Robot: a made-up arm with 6 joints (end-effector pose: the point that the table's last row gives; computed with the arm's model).
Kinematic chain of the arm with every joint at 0, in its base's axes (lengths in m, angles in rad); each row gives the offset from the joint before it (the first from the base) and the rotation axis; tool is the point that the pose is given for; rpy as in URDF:
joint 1: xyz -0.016 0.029 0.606 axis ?
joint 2: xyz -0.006 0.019 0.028 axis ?
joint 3: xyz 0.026 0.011 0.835 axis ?
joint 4: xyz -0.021 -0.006 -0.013 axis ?
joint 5: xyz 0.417 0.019 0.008 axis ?
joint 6: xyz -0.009 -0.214 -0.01 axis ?
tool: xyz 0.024 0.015 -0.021 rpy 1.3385 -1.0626 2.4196
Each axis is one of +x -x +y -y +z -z.
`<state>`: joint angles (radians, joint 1 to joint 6).
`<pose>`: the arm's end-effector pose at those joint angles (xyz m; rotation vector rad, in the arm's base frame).
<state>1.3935 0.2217 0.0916 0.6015 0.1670 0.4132</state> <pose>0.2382 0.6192 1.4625 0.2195 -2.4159 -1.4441</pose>
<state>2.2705 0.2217 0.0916 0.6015 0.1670 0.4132</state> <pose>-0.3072 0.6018 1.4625 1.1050 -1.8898 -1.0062</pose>
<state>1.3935 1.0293 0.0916 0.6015 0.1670 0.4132</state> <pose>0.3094 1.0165 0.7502 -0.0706 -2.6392 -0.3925</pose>
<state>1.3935 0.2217 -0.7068 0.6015 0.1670 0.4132</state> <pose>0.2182 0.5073 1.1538 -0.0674 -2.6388 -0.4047</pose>
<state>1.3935 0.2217 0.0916 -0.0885 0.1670 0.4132</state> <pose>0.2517 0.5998 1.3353 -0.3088 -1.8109 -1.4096</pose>
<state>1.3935 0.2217 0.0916 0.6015 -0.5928 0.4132</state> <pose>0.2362 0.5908 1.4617 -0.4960 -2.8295 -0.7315</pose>
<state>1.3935 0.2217 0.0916 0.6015 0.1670 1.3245</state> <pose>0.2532 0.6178 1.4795 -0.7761 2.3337 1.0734</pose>
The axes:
joint 1: +z
joint 2: +y
joint 3: -y
joint 4: -x
joint 5: -y
joint 6: -x

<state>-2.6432 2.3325 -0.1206 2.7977 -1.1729 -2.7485</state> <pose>-0.1724 -0.2987 -0.2675 1.6700 -2.3115 0.4458</pose>
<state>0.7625 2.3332 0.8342 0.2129 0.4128 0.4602</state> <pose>0.5470 0.3366 -0.3837 -1.3023 -2.1511 -0.3542</pose>
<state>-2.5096 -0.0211 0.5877 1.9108 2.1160 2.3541</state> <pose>-0.1210 -0.1966 1.8475 -0.7887 1.8464 -1.9949</pose>
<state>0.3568 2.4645 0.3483 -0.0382 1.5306 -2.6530</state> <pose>0.3280 -0.0297 -0.3604 -0.8880 1.7912 -1.0713</pose>
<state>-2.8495 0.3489 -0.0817 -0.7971 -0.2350 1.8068</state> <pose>-0.6226 -0.0296 1.0769 2.1461 -1.2240 0.2133</pose>
